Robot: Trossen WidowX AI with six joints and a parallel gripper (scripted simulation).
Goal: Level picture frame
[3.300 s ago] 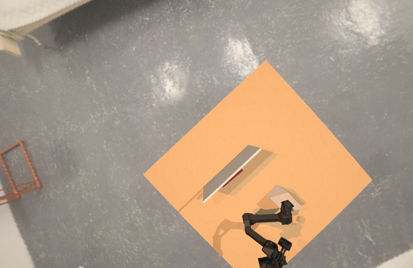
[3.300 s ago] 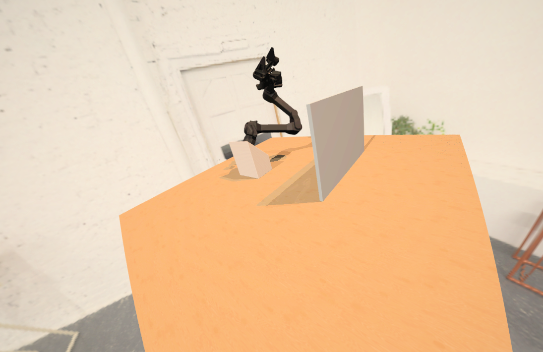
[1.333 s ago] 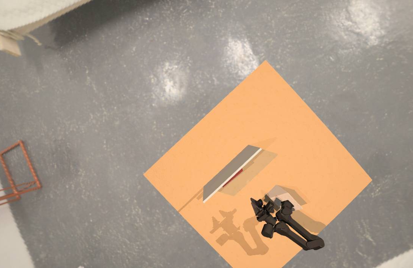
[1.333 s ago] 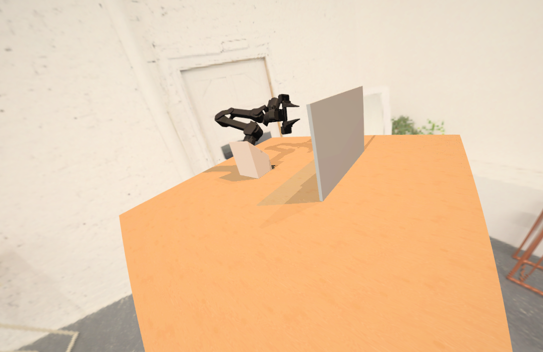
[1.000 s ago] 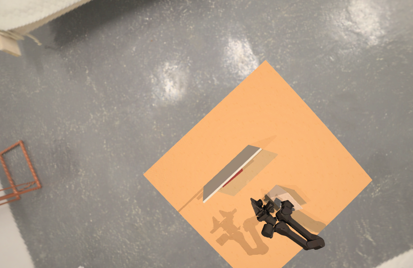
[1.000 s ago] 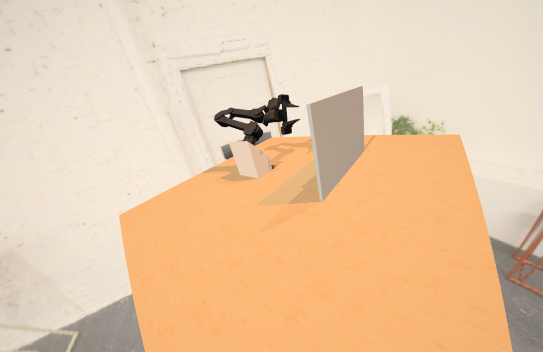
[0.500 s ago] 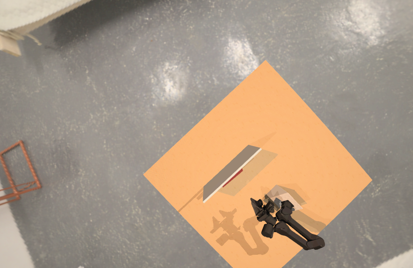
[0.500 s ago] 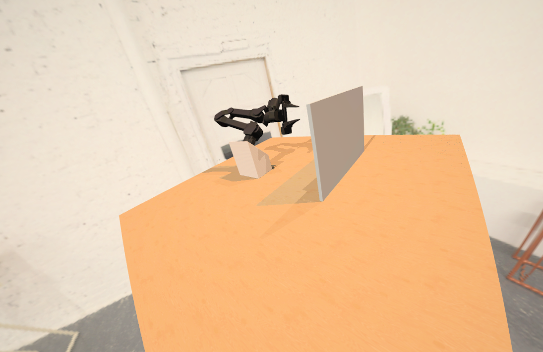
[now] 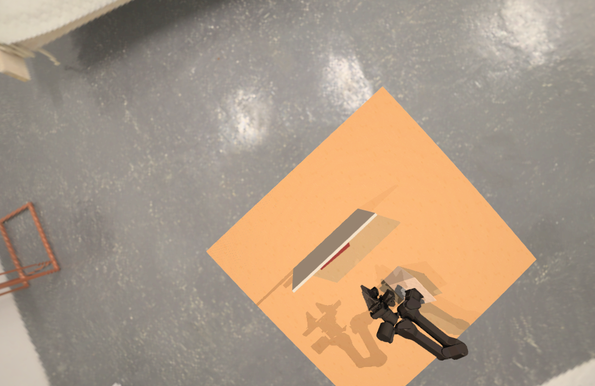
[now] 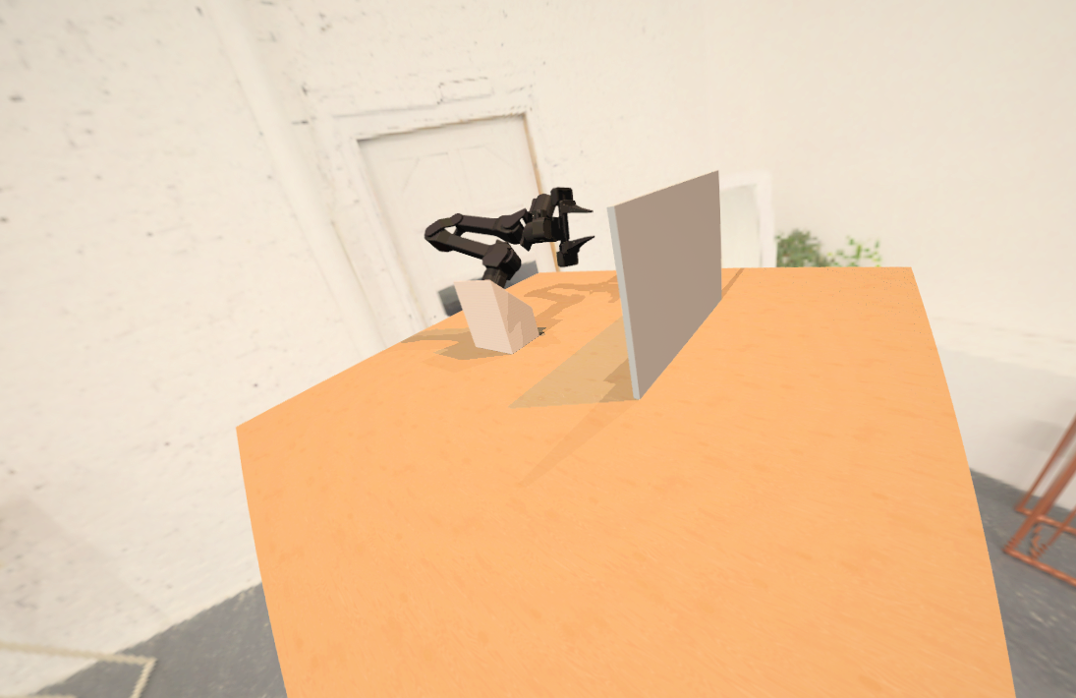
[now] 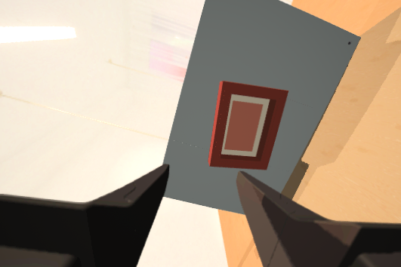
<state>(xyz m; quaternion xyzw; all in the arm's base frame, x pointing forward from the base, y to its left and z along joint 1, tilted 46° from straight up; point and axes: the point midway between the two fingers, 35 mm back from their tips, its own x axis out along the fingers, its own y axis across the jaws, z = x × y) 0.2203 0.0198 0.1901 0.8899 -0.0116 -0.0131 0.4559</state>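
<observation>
Now: gripper tip 19 cm short of the dark red picture frame, 2 cm to the left of it and 9 cm above it. The rest, counted from my gripper tip: grey wall panel (20 cm ahead, 3 cm to the right, 10 cm below).
</observation>
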